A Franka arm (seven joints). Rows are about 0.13 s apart.
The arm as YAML. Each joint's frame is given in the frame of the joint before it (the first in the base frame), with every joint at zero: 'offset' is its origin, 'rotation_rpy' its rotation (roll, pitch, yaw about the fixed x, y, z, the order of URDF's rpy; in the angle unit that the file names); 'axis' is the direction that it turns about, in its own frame. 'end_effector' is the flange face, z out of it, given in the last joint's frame.
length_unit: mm
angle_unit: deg
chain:
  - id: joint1
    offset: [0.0, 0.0, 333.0]
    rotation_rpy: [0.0, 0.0, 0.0]
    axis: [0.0, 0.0, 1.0]
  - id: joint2
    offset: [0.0, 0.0, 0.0]
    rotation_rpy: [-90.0, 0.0, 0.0]
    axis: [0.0, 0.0, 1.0]
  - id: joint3
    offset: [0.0, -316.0, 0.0]
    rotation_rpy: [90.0, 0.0, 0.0]
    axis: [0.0, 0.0, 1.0]
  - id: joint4
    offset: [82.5, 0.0, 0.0]
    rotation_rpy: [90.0, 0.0, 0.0]
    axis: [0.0, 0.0, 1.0]
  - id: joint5
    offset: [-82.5, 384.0, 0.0]
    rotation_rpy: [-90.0, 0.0, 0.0]
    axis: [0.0, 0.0, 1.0]
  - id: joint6
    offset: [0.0, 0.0, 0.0]
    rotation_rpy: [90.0, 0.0, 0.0]
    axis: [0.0, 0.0, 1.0]
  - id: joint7
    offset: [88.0, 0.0, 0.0]
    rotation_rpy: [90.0, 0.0, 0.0]
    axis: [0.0, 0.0, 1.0]
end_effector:
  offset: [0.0, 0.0, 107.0]
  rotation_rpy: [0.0, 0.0, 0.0]
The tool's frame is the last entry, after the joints.
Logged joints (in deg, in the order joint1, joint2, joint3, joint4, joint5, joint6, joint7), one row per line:
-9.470 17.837 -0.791 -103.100 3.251 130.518 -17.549
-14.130 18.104 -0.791 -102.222 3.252 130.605 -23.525
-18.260 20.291 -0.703 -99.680 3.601 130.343 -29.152
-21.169 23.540 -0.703 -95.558 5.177 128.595 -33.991
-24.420 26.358 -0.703 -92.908 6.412 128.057 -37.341
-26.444 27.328 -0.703 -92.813 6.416 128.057 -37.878
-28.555 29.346 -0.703 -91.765 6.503 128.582 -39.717
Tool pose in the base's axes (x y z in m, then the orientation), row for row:
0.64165 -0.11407 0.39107 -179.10 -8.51 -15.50
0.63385 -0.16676 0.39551 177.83 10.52 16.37
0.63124 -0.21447 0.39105 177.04 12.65 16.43
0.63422 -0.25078 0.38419 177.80 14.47 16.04
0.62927 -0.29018 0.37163 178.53 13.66 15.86
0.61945 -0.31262 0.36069 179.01 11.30 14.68
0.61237 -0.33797 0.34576 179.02 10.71 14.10
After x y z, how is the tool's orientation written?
As a rotation vector, in degrees.
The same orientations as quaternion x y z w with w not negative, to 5 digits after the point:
-0.99516 -0.04729 -0.08613 0.00026
0.99402 0.05880 0.09150 0.00967
0.99309 0.07096 0.09216 0.01527
0.99267 0.08079 0.08955 0.00779
0.99319 0.07599 0.08823 0.00216
0.99469 0.06279 0.08157 0.00030
0.99514 0.05954 0.07838 0.00093

